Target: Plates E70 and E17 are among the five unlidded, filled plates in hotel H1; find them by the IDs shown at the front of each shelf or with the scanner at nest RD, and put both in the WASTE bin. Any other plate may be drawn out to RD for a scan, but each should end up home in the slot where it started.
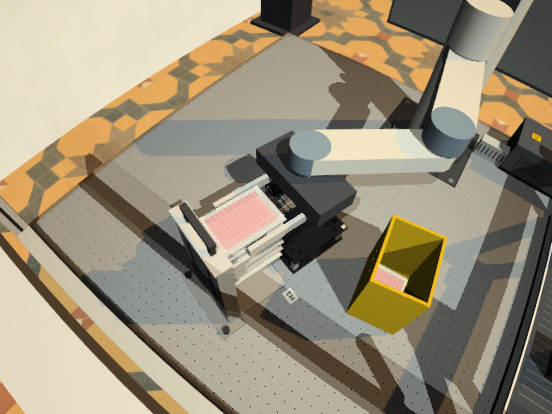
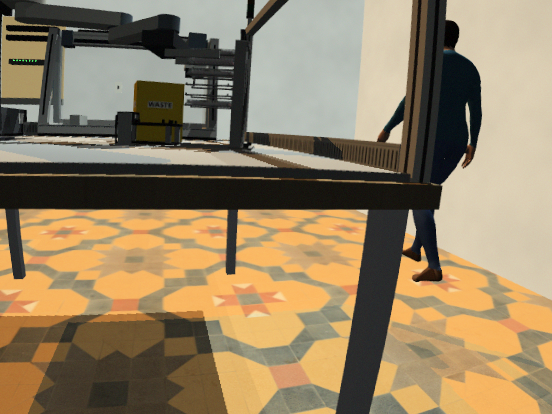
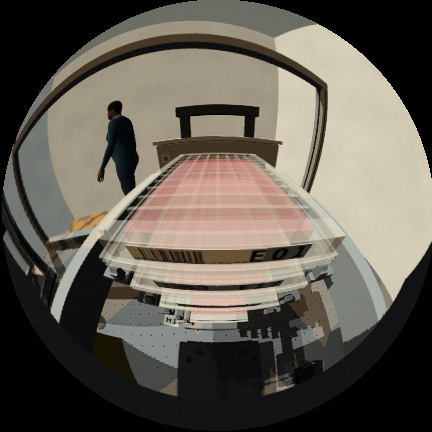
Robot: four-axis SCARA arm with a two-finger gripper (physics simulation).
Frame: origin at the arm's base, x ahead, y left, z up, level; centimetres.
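Where they show: gripper, fingertip midpoint: (image 1: 230, 229) (image 2: 222, 58) (image 3: 217, 180).
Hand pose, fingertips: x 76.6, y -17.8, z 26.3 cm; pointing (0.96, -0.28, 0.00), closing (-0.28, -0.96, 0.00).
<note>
Things, the pixels of their top centre, and the offset from my fingertips. "pt": a spot on its surface instead.
- top plate at its top centre: (image 3: 217, 167) (image 1: 241, 217) (image 2: 214, 51) dx -2.2, dy +0.7, dz +1.8 cm
- yellow WASTE bin at its top centre: (image 1: 411, 257) (image 2: 158, 84) dx -17.9, dy +28.8, dz -5.0 cm
- pink-filled plate at its top centre: (image 1: 383, 291) dx -18.0, dy +29.0, dz -22.9 cm
- black nest RD at its top centre: (image 3: 219, 389) (image 1: 306, 224) (image 2: 150, 119) dx -19.2, dy +5.6, dz -18.0 cm
- H1 label at a spot on its surface: (image 1: 290, 295) pt dx -4.9, dy +11.6, dz -24.9 cm
- black box at a spot on its surface: (image 1: 531, 155) pt dx -80.2, dy +48.3, dz -14.6 cm
Hotel H1 (image 1: 212, 267) (image 2: 240, 100) (image 3: 217, 146) holds a stack of unlidded plates with pink contents. The top plate (image 1: 243, 220) (image 3: 217, 205) shows the ID E01. My gripper (image 1: 234, 226) (image 3: 217, 180) is shut on plate E01 by its two long sides, at its shelf in the hotel. Below it the edges of lower plates (image 1: 260, 261) (image 3: 217, 301) show; their IDs are hidden or unreadable. The yellow WASTE bin (image 1: 380, 310) (image 2: 159, 92) (image 3: 114, 355) has a pink-filled plate (image 1: 390, 279) inside; its ID cannot be read.
The black nest RD (image 1: 315, 245) (image 3: 220, 367) stands right in front of the hotel, partly under the gripper body. An H1 label (image 1: 290, 295) lies on the table beside it. A black box (image 1: 531, 155) stands near the arm base. A person (image 2: 460, 105) (image 3: 121, 145) is beyond the table.
</note>
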